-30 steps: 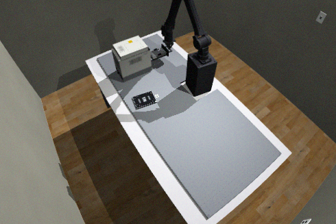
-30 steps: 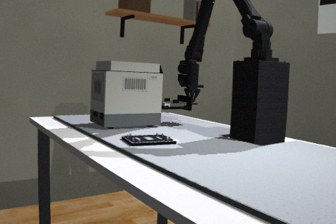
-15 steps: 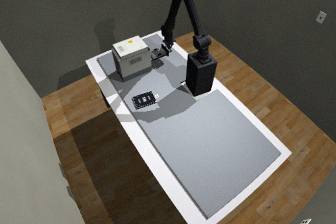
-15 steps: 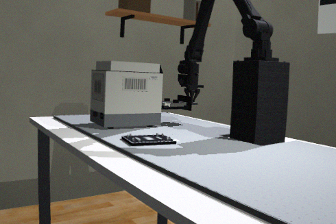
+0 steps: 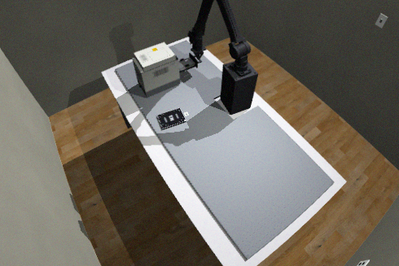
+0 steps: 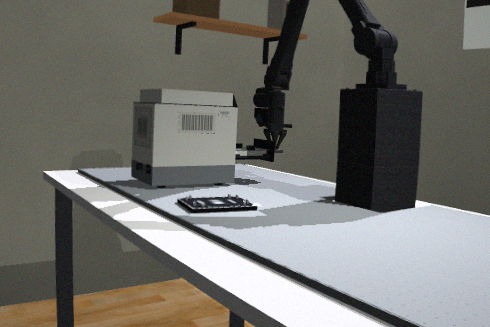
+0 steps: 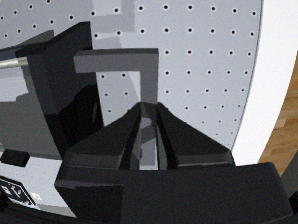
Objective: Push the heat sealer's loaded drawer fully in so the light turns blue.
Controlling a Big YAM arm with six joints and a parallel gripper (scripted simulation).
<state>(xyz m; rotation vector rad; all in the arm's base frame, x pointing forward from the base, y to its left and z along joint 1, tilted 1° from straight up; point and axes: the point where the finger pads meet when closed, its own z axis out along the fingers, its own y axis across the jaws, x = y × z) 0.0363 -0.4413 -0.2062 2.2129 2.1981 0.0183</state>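
My gripper is now 12 cm short of the sealing frame.
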